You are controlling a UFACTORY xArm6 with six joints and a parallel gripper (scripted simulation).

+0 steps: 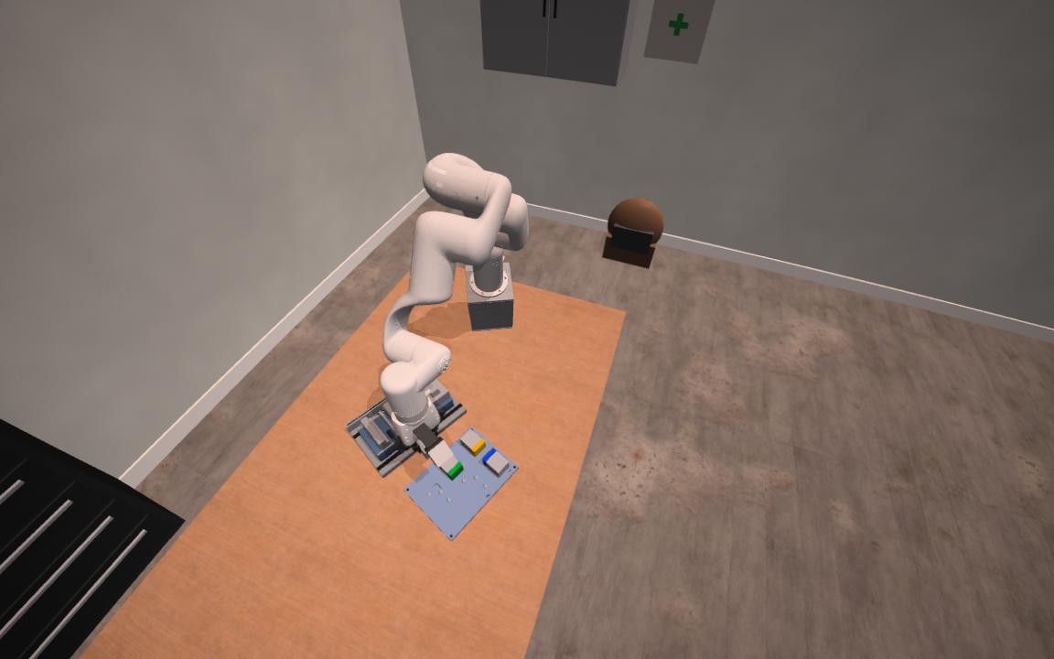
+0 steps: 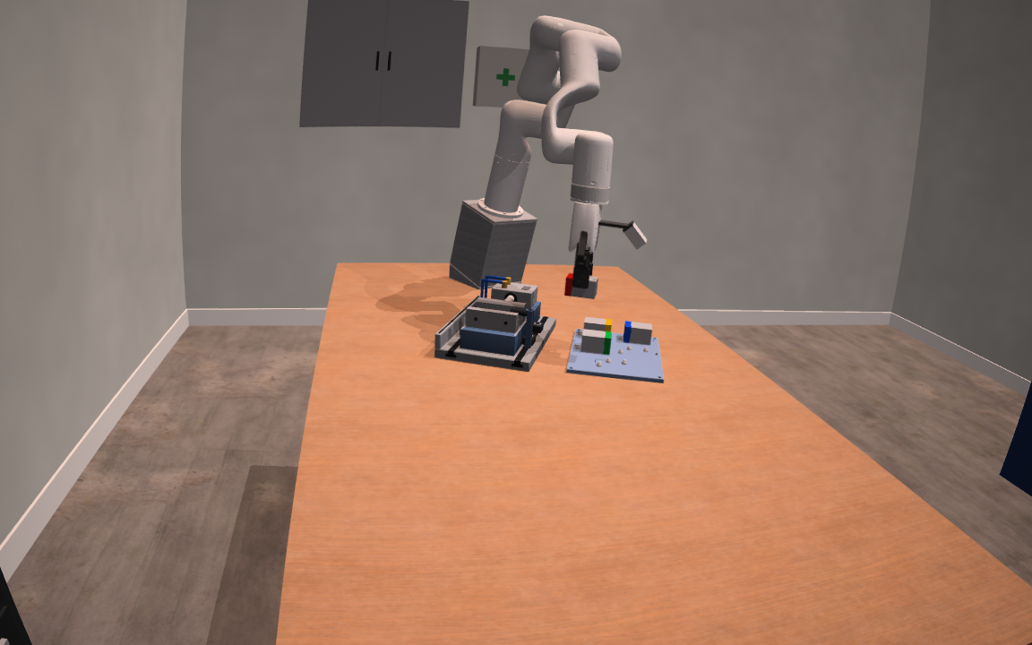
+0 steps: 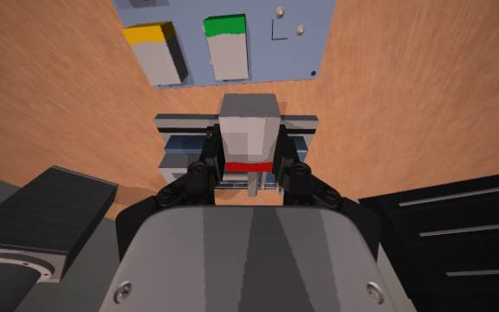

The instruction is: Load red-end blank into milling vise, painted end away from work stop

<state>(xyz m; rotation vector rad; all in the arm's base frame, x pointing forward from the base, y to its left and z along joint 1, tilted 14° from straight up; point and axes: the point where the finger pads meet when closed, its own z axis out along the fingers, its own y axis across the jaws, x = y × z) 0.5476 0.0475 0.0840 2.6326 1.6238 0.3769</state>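
Now: hand 180 mm to the left of the fixed jaw and 90 mm above it. From my hand the other things lie so: green-ended blank (10 mm behind, 50 mm to the left, 140 mm below); then dark work stop rod (10 mm behind, 120 mm to the right, 80 mm below); then red-ended blank (20 mm below).
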